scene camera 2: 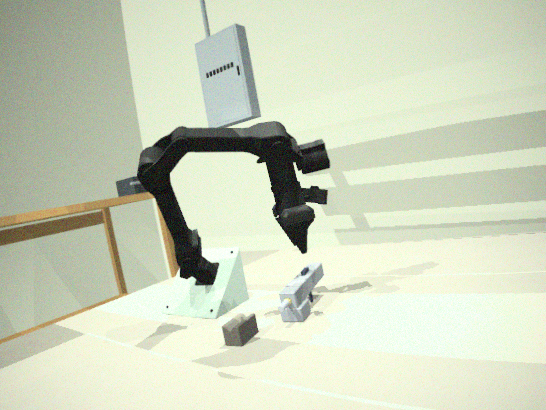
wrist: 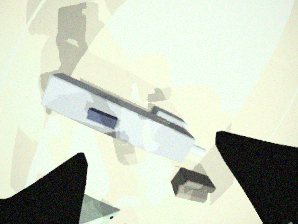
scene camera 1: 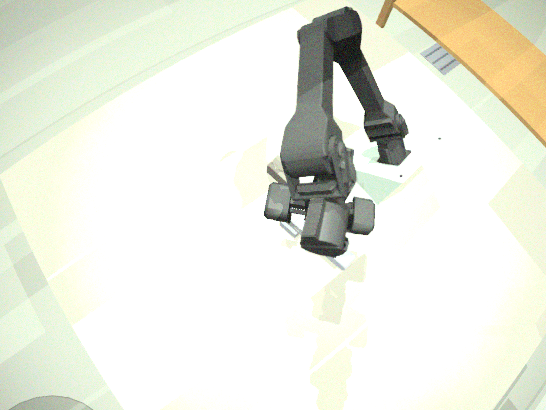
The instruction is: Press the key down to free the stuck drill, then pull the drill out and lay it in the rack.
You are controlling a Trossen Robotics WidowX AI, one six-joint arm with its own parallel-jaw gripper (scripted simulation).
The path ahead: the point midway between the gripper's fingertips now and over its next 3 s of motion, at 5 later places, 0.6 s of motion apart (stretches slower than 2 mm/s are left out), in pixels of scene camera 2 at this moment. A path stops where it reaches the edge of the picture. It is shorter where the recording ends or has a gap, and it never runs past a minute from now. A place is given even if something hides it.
The gripper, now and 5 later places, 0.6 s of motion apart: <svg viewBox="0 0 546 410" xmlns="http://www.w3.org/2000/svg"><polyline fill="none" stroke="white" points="300,249 292,278 279,301 282,306 285,318 286,321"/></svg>
